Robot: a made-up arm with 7 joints.
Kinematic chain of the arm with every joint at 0, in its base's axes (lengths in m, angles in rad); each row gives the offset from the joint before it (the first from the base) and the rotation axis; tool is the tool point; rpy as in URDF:
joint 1: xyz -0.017 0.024 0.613 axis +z
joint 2: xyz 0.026 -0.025 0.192 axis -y
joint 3: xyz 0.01 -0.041 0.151 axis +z
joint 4: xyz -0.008 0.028 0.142 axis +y
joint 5: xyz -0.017 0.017 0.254 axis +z
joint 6: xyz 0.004 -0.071 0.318 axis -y
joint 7: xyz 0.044 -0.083 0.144 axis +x
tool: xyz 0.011 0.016 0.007 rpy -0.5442 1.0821 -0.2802
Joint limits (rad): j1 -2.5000..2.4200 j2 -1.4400..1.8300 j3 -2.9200..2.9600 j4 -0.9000..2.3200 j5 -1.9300..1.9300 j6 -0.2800..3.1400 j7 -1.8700..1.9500
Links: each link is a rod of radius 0.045 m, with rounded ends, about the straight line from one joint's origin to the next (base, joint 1, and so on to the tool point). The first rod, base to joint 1, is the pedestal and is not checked.
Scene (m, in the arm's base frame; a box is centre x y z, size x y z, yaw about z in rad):
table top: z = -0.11
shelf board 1: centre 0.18 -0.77 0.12 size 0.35 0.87 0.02 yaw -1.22
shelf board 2: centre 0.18 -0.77 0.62 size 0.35 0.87 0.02 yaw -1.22
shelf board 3: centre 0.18 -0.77 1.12 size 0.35 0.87 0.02 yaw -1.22
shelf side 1: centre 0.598 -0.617 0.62 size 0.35 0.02 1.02 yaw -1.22
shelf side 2: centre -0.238 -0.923 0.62 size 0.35 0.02 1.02 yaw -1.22
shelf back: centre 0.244 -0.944 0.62 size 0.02 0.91 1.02 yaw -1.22
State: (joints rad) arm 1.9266 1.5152 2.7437 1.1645 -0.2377 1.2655 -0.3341
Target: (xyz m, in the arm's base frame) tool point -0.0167 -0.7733 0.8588
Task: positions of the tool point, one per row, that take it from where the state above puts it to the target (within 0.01 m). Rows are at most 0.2 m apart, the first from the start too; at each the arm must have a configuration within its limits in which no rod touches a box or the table.
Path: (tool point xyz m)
1: 0.0095 -0.6150 0.3721
2: -0.0286 -0.5127 0.3796
3: -0.0391 -0.5644 0.5585
4: -0.0692 -0.5572 0.7261
5: -0.1163 -0.5011 0.8588
6: -0.0861 -0.6019 0.8748
7: -0.0512 -0.6933 0.8742
8: -0.0168 -0.7733 0.8588

